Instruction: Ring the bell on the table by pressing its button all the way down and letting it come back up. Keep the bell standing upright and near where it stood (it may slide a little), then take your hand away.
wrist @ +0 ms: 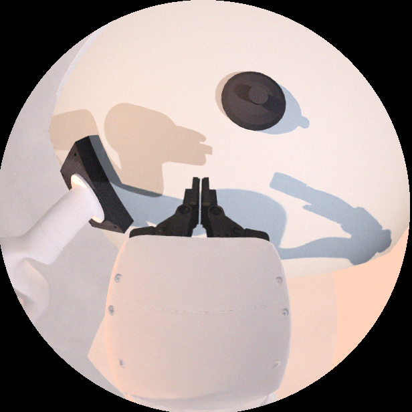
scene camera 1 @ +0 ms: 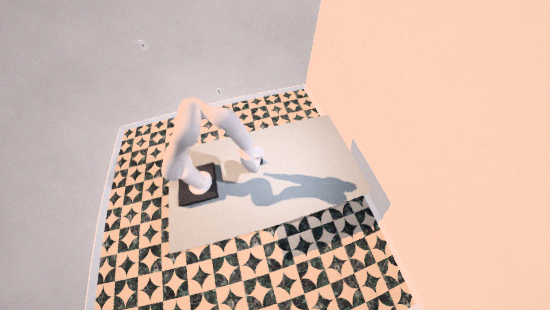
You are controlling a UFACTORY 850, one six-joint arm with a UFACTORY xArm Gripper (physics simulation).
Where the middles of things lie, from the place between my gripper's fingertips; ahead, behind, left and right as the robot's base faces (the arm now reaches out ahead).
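I find that my gripper is 8 cm short of the bell (wrist: 235, 102), while my gripper is also 8 cm to the right of the bell and 5 cm above it.
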